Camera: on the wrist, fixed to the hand. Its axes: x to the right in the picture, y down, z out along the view.
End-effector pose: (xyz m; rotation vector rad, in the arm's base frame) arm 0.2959 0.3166 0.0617 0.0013 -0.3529 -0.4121
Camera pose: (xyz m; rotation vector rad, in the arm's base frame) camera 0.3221 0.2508 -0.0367 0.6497 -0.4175 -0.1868
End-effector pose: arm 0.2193 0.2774 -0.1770 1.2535 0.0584 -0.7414
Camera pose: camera 0.2372 0.3559 -0.2676 1.9034 -0.2163 -0.6635
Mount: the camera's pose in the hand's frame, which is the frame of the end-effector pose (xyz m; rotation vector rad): 0.0153 -0.0572 -0.1058 0.6724 0.0595 0.0918
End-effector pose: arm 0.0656 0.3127 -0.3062 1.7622 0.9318 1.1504
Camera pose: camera -0.0373 0.3735 -0.3264 2.3248 1.3987 1.0126
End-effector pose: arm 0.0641 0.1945 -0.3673 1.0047 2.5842 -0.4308
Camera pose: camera -0.0069 0.2048 -0.2696 1.3425 2.4640 -1.3151
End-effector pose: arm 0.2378 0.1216 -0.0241 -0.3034 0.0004 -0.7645
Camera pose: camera 0.1983 0.0437 -0.1082 0.3567 -0.1822 -0.6418
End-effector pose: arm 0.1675 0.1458 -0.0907 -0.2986 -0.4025 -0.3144
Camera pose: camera 0.1959 0.0539 -0.1645 0.3490 -0.4121 -0.0848
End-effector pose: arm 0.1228 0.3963 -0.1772 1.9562 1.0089 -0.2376
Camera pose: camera 0.0684 0.5032 -0.1596 2.6193 0.9461 -0.5209
